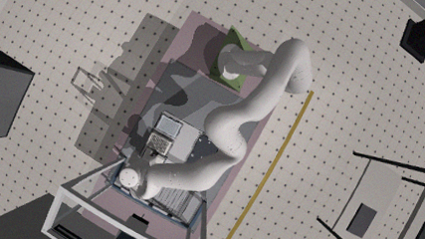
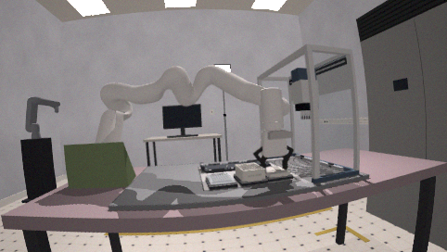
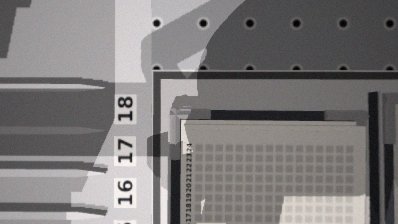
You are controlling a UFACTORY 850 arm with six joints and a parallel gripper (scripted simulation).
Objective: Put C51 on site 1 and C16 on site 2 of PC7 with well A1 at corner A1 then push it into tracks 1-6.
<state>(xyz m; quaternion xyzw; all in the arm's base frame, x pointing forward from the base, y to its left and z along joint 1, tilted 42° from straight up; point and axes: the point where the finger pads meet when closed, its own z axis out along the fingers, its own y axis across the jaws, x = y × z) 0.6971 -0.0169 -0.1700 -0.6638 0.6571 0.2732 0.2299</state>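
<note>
The nest S3 is 20 mm below my hand. Also, from my hand: dark carrier PC7 (250 mm to the left, 110 mm behind, 10 mm below); pipetting head (320 mm above, 230 mm ahead, 120 mm to the left); nest S2 (110 mm behind, 20 mm below, 10 mm to the right).
</note>
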